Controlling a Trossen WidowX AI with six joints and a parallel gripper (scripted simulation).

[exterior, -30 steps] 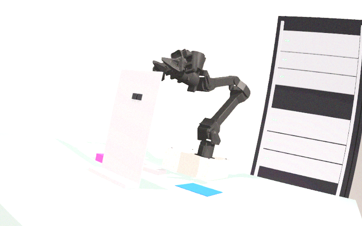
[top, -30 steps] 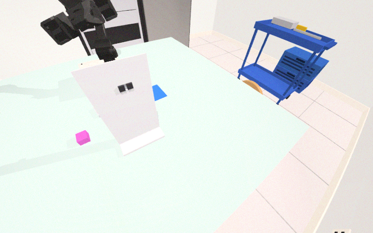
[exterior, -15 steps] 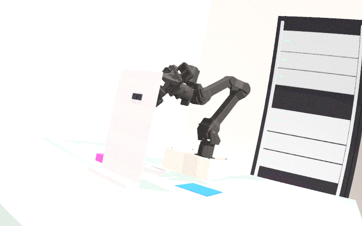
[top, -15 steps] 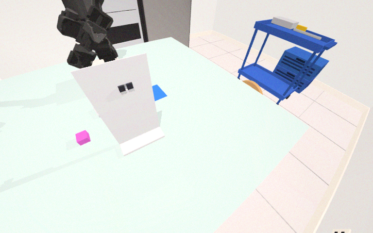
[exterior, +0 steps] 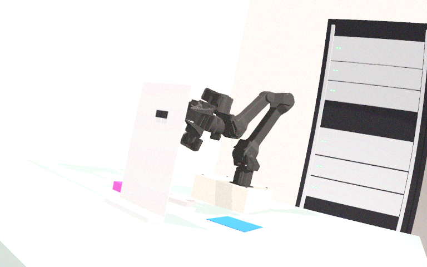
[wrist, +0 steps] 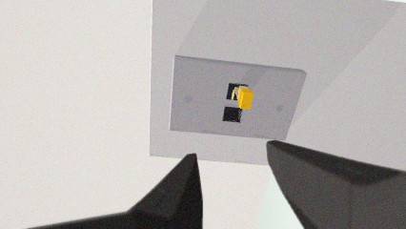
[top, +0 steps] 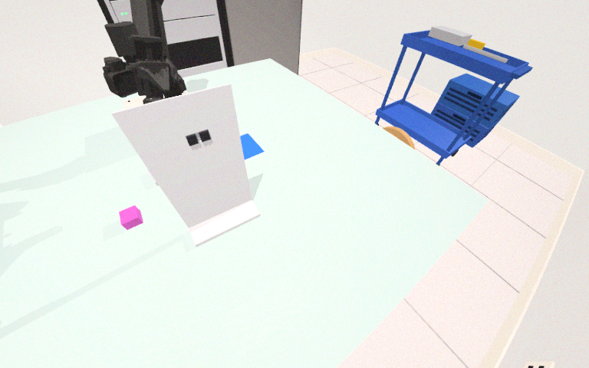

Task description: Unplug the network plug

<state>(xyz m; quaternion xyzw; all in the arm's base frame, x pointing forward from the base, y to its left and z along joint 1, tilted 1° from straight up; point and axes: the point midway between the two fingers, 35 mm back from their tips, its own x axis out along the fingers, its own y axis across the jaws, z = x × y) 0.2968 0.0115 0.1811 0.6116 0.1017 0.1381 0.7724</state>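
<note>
Right now my gripper tip is 100 mm short of the network plug, 30 mm to the right of it and 20 mm above it. From my gripper tip the other things lie so: blue marked square 270 mm below, 140 mm to the left, 130 mm behind; then white upright panel 120 mm below, 120 mm ahead, 30 mm to the left.
</note>
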